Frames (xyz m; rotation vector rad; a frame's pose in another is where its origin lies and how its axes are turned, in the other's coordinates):
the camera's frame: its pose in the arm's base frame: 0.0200 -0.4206 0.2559 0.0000 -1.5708 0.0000
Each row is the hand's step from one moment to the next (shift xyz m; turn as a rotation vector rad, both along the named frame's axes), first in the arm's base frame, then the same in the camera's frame.
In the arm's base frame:
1: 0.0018 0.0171 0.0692 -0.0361 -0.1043 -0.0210
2: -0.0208 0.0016 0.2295 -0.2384 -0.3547 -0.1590
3: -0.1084 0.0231 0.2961 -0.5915 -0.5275 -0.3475
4: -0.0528 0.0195 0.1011 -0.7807 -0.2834 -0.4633
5: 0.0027 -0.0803 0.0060 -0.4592 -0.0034 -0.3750
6: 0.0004 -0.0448 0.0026 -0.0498 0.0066 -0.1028
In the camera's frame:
1: 0.0692 0.0171 -0.0018 -0.0210 -0.1043 0.0361
2: 0.2295 0.0016 0.0208 -0.1590 -0.3547 0.2384
3: 0.2961 0.0231 0.1084 -0.3475 -0.5275 0.5915
4: 0.1011 0.0195 0.0528 -0.4633 -0.2834 0.7807
5: 0.0060 -0.0803 -0.0027 -0.3750 -0.0034 0.4592
6: 0.0026 -0.0448 -0.0004 -0.1028 0.0066 0.0498

